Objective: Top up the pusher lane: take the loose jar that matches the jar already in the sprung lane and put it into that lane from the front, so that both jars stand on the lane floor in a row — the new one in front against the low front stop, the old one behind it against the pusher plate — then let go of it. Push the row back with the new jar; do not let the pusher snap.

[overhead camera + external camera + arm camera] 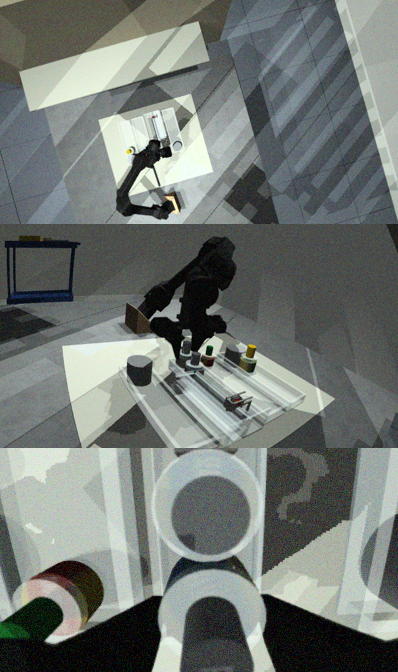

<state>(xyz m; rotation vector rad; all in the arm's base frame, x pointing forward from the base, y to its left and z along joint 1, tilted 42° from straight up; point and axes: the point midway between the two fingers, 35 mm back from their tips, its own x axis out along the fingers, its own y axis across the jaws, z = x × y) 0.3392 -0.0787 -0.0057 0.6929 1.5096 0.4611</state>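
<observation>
Now: gripper tip 140 mm short of the clear sprung lane, 40 mm to the left of it and 20 mm above it.
</observation>
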